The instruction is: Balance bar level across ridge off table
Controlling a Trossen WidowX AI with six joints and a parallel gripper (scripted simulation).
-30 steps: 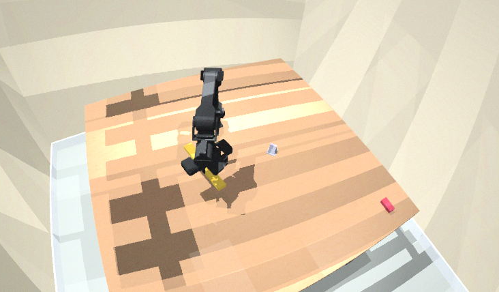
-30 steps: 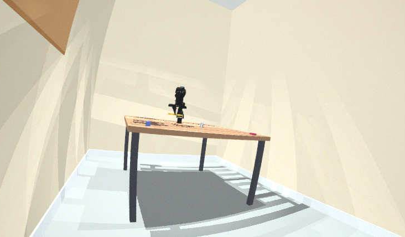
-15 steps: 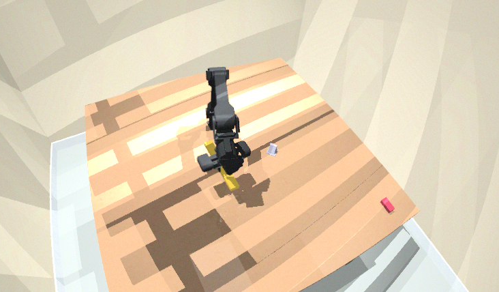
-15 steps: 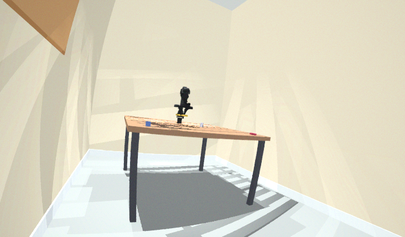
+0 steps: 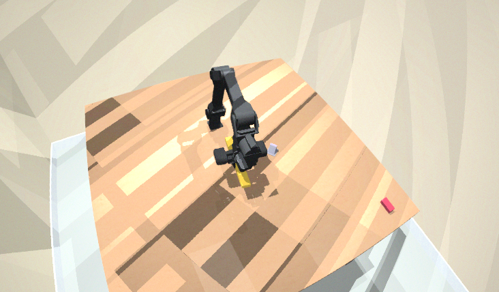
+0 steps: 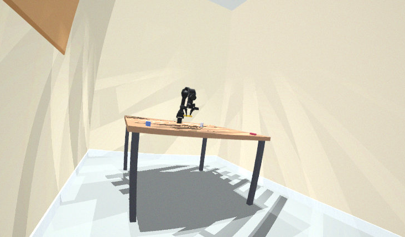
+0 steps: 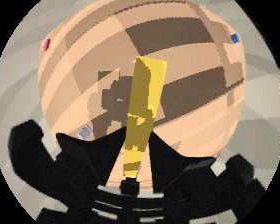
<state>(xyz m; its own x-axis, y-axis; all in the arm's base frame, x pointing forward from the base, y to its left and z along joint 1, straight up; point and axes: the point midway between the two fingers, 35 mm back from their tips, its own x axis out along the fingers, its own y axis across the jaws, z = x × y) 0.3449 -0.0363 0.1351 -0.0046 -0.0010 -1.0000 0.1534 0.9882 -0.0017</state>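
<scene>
My gripper tip is 30 mm past the yellow bar. The rest, counted from my gripper tip: blue block: 400 mm ahead, 460 mm to the right, 80 mm below.
</scene>
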